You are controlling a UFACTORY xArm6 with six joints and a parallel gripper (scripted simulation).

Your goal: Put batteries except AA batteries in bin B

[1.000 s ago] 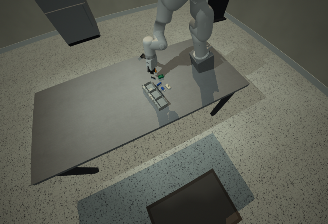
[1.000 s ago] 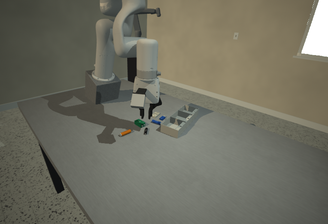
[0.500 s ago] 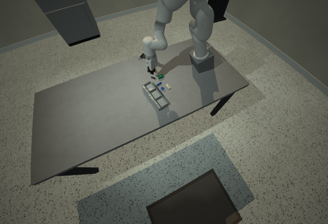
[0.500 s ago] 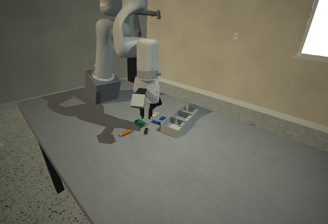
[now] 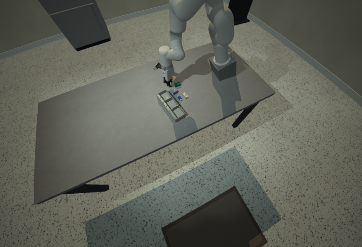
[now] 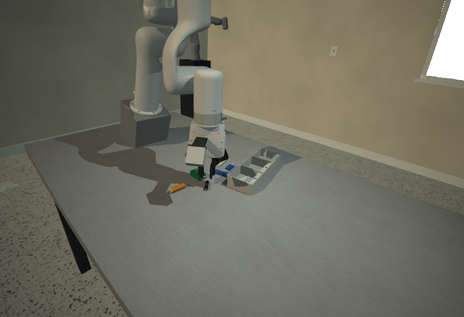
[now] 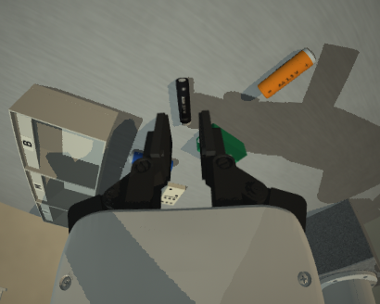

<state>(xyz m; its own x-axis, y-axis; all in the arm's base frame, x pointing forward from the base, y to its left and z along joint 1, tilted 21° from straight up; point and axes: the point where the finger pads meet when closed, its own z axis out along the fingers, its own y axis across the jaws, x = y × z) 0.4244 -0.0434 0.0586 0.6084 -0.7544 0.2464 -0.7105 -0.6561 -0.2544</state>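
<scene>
Right now the black cylindrical battery is 5 cm below my hand. The rest, counted from my hand: orange cylindrical battery: 8 cm to the right, 5 cm below, 5 cm behind; blue cylindrical battery: 8 cm to the left, 5 cm below, 1 cm behind; green block battery: 5 cm below, 5 cm behind, 2 cm to the left.
</scene>
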